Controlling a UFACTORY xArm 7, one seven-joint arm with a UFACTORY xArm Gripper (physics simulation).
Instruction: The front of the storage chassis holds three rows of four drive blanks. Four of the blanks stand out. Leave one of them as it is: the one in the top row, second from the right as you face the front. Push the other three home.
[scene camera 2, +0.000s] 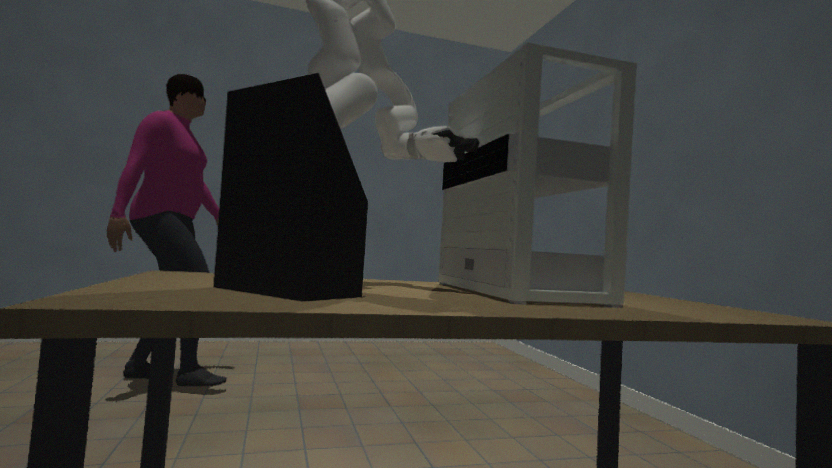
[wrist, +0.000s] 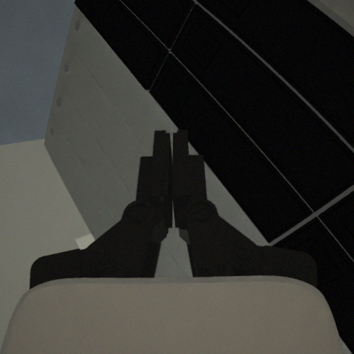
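Where they show: gripper, between the fingertips: (scene camera 2: 477, 144); arm's base, origin of its link: (scene camera 2: 284, 139).
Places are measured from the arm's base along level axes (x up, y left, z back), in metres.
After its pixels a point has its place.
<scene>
The storage chassis (scene camera 2: 475, 169) @(x 0.001, y 0.269, z -0.424 m) is a black band in the front of the pale rack. In the wrist view its dark drive blanks (wrist: 212, 145) (wrist: 295, 92) run diagonally, parted by thin pale lines. My gripper (scene camera 2: 477, 142) @(x 0.060, y 0.235, z -0.423 m) (wrist: 172, 149) is shut and empty. In the scene view its tips are at the upper edge of the black band. In the wrist view the tips overlap the border between a dark blank and the pale panel (wrist: 115, 145). Whether they touch a blank, I cannot tell. The dark faces do not show clearly which blanks stand out.
The rack (scene camera 2: 522, 192) @(x -0.079, y 0.076, z -0.524 m) stands on the wooden table (scene camera 2: 407, 327) @(x -0.349, y -0.221, z -0.310 m). A tall black box (scene camera 2: 285, 192) @(x -0.127, y -0.111, z -0.050 m) with a slanted side stands left of it on the table. A person in a pink top (scene camera 2: 168, 165) stands behind the table at the left. The arm reaches over from behind the box.
</scene>
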